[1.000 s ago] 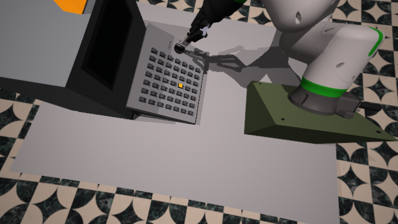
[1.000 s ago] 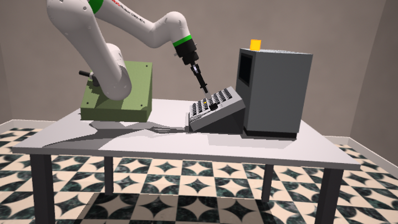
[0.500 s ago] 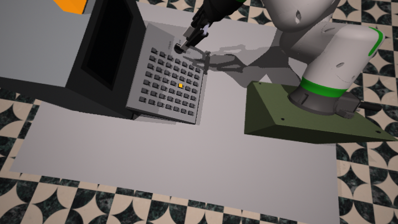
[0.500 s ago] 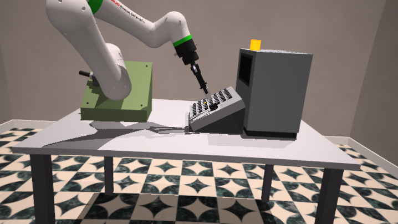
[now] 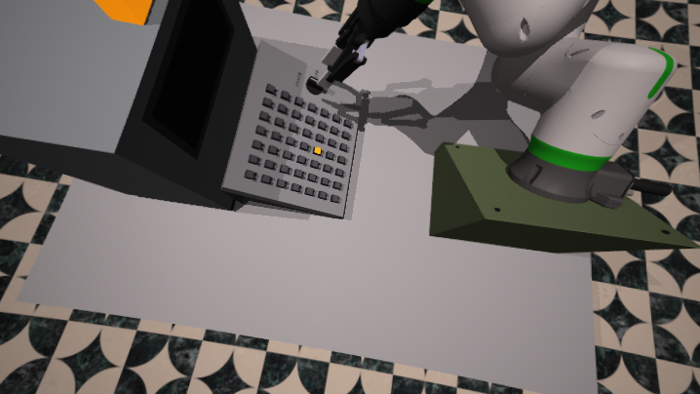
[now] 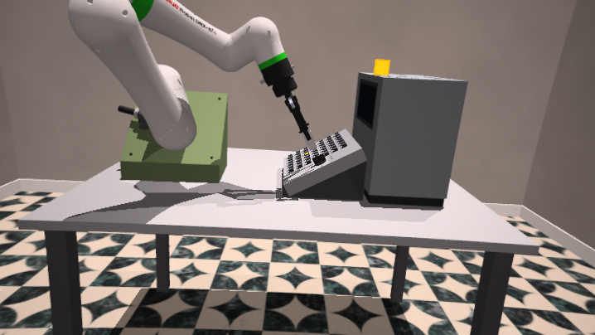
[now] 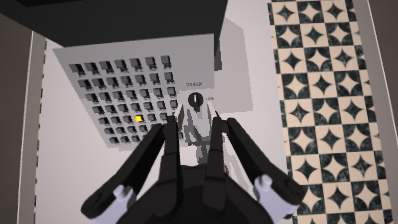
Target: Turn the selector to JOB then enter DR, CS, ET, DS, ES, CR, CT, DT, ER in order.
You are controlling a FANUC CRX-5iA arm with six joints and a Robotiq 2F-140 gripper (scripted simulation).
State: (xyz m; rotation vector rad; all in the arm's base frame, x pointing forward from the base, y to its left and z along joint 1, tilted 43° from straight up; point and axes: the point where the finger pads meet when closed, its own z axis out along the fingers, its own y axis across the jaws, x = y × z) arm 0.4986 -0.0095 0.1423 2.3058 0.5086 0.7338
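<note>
Now: the black selector knob 60 mm below my hand, 40 mm ahead of it and 10 mm to the left of it. From my hand the other things lie so: key 160 mm to the left, 90 mm below, 20 mm behind; then grey keypad 120 mm to the left, 110 mm below, 40 mm ahead.
</note>
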